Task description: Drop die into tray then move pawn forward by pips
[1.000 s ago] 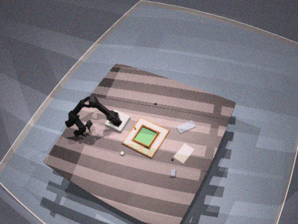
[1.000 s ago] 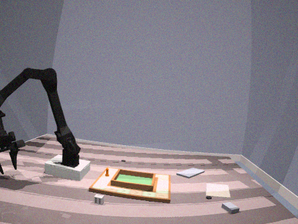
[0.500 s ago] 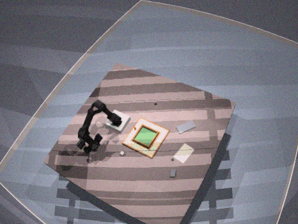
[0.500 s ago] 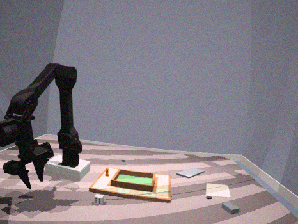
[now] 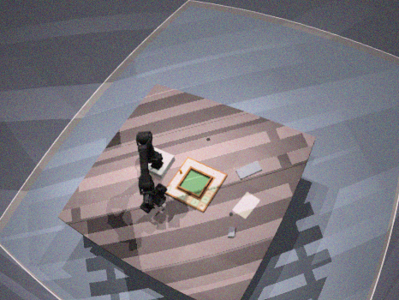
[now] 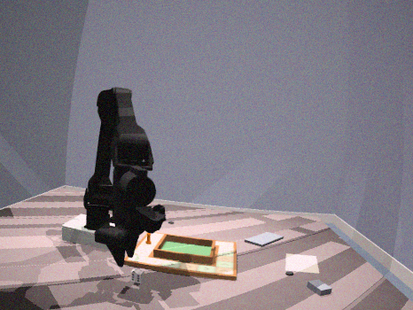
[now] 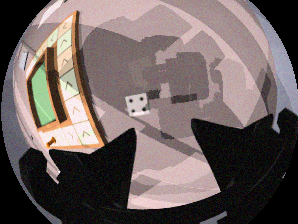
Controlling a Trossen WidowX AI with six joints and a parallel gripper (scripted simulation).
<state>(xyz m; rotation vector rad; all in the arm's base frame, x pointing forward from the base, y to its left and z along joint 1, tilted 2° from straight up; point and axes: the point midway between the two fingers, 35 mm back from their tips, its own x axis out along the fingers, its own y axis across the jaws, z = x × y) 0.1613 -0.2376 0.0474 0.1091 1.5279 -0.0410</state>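
Now: the white die 20 mm ahead of my gripper tip, 20 mm to the left of it and 40 mm below it. From my gripper tip the other things lie so: small grey block: 460 mm ahead, 60 mm to the left, 50 mm below; white sheet: 450 mm ahead, 260 mm to the left, 50 mm below; orange pawn: 10 mm behind, 270 mm to the left, 30 mm below.
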